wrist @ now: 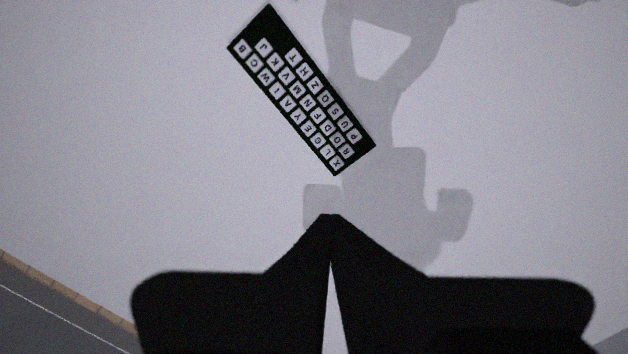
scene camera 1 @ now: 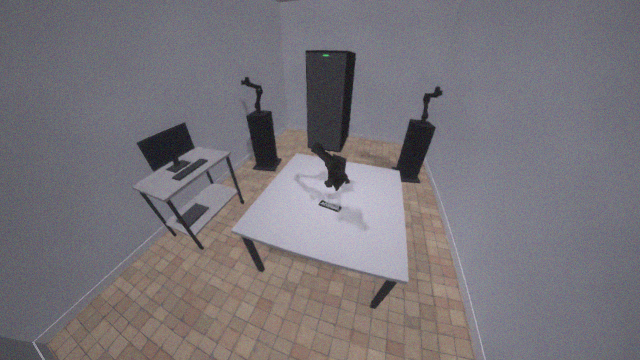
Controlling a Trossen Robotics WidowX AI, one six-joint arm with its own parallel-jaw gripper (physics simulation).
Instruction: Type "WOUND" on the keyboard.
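Frame: origin at the arm's base, x ahead, y left, z up, level; centimetres.
Where they show: gripper, fingertip midpoint: (wrist: 329, 223) (scene camera 1: 336, 190); arm's base, origin of the base link: (scene camera 1: 339, 163).
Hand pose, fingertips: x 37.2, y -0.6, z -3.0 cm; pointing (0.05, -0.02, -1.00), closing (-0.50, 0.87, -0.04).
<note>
Things, the pixels of their top centre, and the offset from my fingertips. Level surfaces: height alone.
- keyboard, middle of its top: (wrist: 305, 99) (scene camera 1: 330, 205) dx -2.4, dy -4.2, dz -18.6 cm
- W key, middle of its top: (wrist: 265, 77) dx -2.2, dy -9.0, dz -18.6 cm
- N key, middle of its top: (wrist: 307, 102) dx -2.3, dy -3.8, dz -18.6 cm
- D key, middle of its top: (wrist: 327, 128) dx -1.1, dy -0.4, dz -18.6 cm
- O key, middle of its top: (wrist: 337, 140) dx -0.5, dy +1.3, dz -18.6 cm
- U key, middle of its top: (wrist: 345, 124) dx -2.5, dy +1.0, dz -18.6 cm
- white table, its level: dz -20.3 cm
The keyboard (scene camera 1: 330, 205) (wrist: 270, 25) is a small black board with light lettered keys, lying diagonally in the wrist view with its letters upside down. The W key (wrist: 266, 77) is near its upper left end. The N key (wrist: 308, 103) is near the middle. The D key (wrist: 327, 128), O key (wrist: 337, 140) and U key (wrist: 345, 124) are towards its lower right end. My gripper (scene camera 1: 337, 189) (wrist: 329, 223) is shut and empty, raised above the table. In the wrist view its tips are below the X key end, apart from the keyboard, and no key is covered.
The white table (scene camera 1: 280, 220) bears the arm and its shadows. A side desk (scene camera 1: 215, 155) with a monitor (scene camera 1: 166, 146) and another keyboard (scene camera 1: 190, 169) stands at the left. A black cabinet (scene camera 1: 327, 100) and two pedestals (scene camera 1: 262, 140) (scene camera 1: 416, 150) with arms stand behind the table.
</note>
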